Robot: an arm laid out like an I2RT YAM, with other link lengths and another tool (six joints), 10 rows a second.
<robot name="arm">
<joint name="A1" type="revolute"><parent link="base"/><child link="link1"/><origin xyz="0 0 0.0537"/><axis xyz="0 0 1"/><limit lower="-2.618" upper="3.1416"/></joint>
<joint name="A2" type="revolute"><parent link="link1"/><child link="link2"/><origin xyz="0.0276 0.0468 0.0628" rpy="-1.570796 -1.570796 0"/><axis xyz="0 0 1"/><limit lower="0" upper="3.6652"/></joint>
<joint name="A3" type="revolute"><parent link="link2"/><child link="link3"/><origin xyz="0 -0.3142 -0.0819" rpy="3.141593 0 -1.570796"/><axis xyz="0 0 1"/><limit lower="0" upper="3.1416"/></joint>
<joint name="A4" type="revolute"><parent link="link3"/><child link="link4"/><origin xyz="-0.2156 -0.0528 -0.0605" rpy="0 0 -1.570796"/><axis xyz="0 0 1"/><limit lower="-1.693" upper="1.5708"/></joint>
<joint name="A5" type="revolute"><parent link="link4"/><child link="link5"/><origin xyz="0.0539 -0.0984 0.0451" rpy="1.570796 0 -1.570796"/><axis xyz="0 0 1"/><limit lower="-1.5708" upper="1.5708"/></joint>
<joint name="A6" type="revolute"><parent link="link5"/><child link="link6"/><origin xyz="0.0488 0 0.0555" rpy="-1.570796 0 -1.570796"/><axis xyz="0 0 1"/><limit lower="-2.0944" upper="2.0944"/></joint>
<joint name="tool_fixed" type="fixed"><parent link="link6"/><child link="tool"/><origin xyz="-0.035 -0.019 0.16" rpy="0.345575 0 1.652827"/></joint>
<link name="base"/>
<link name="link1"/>
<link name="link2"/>
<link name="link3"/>
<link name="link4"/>
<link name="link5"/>
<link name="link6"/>
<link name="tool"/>
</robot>
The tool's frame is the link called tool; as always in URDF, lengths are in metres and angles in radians.
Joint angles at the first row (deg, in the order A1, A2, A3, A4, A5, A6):
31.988 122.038 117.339 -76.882 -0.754 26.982
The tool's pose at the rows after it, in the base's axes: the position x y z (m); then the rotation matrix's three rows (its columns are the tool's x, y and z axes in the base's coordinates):
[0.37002 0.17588 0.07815], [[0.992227 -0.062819 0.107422], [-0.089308 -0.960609 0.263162], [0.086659 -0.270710 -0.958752]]
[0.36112 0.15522 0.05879], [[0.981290 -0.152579 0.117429], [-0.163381 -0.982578 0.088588], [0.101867 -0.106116 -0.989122]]
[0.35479 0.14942 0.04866], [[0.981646 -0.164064 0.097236], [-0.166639 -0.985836 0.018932], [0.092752 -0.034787 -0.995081]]
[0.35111 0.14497 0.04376], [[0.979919 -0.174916 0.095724], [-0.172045 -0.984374 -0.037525], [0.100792 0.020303 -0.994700]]
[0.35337 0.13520 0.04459], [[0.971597 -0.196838 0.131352], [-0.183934 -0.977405 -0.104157], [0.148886 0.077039 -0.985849]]
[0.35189 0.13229 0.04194], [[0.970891 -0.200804 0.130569], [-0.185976 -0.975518 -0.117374], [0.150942 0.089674 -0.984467]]
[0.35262 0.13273 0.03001], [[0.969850 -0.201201 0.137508], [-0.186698 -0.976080 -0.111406], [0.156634 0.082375 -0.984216]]
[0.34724 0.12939 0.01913], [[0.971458 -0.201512 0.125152], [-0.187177 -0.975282 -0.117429], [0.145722 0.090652 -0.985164]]
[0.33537 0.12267 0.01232], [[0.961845 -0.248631 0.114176], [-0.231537 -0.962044 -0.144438], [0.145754 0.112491 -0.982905]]
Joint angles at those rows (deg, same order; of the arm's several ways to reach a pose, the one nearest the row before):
33.911 126.323 115.984 -78.346 6.262 34.458
35.376 130.300 115.327 -80.728 13.737 41.518
36.250 132.639 115.307 -82.128 16.032 43.353
37.015 134.147 115.307 -83.155 18.240 45.277
37.342 134.650 114.609 -83.375 22.065 47.834
37.343 134.738 113.624 -82.914 22.567 48.227
37.321 134.736 110.779 -79.524 22.545 48.184
37.321 134.736 107.589 -77.122 22.371 48.227
37.321 134.737 104.770 -76.466 22.414 51.397

